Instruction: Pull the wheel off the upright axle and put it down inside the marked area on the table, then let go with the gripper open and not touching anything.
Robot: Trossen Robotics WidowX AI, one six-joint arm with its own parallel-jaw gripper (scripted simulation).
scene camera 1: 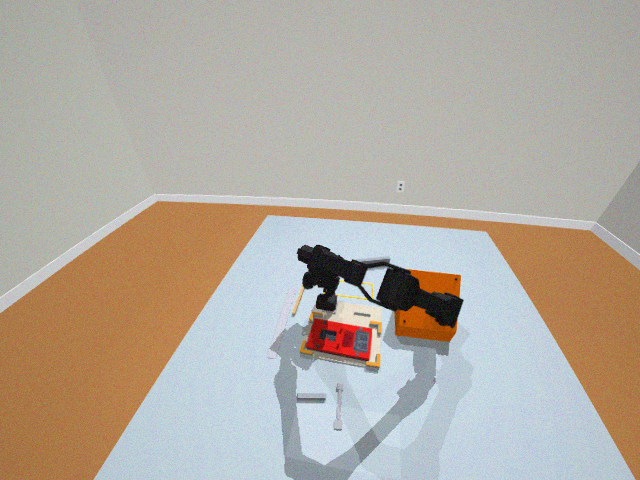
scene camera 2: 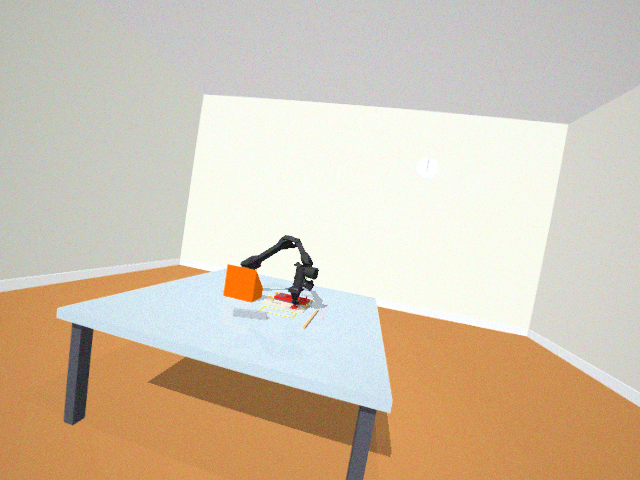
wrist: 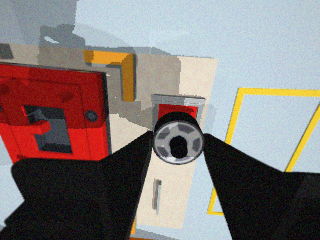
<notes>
In view: the gripper [scene camera 1: 330, 300].
The gripper is seen too in the wrist view [wrist: 177, 137].
</notes>
